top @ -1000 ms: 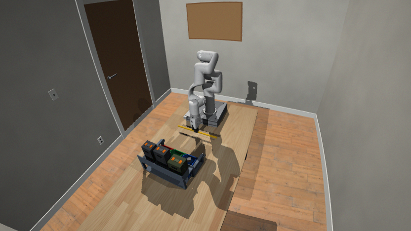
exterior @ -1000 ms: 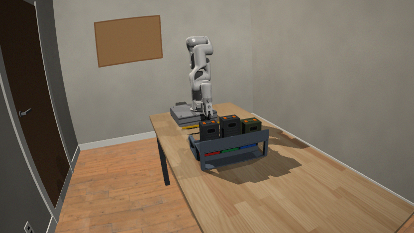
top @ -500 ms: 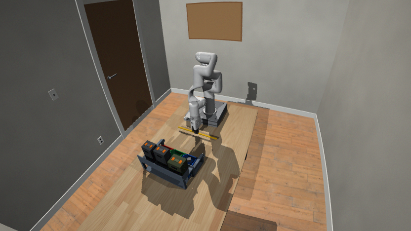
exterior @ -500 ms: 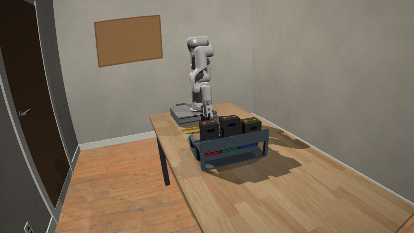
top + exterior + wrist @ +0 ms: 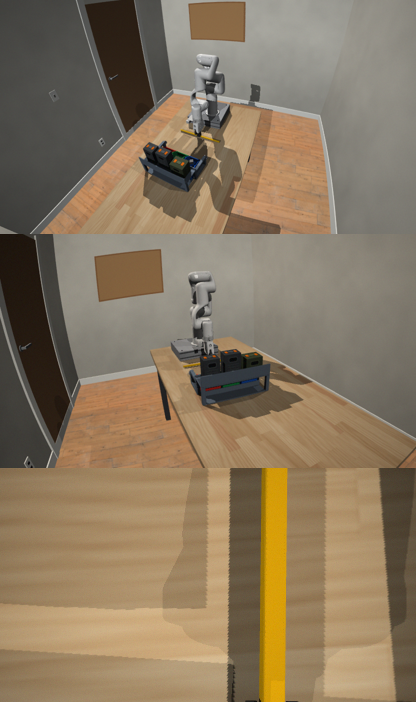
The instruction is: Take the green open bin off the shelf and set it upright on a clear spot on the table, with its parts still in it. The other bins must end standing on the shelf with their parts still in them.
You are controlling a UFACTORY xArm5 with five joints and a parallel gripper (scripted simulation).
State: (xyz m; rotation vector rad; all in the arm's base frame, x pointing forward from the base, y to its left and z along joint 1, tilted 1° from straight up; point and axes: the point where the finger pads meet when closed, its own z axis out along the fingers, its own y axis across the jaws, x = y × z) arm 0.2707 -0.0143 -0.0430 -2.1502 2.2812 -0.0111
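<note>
My gripper is now 2 cm above the yellow bar. Round my hand: blue open bin 34 cm ahead, 9 cm to the left, 2 cm above; red open bin 33 cm ahead, 13 cm to the right, 2 cm above; green open bin 34 cm ahead, 2 cm to the right, 2 cm above.
</note>
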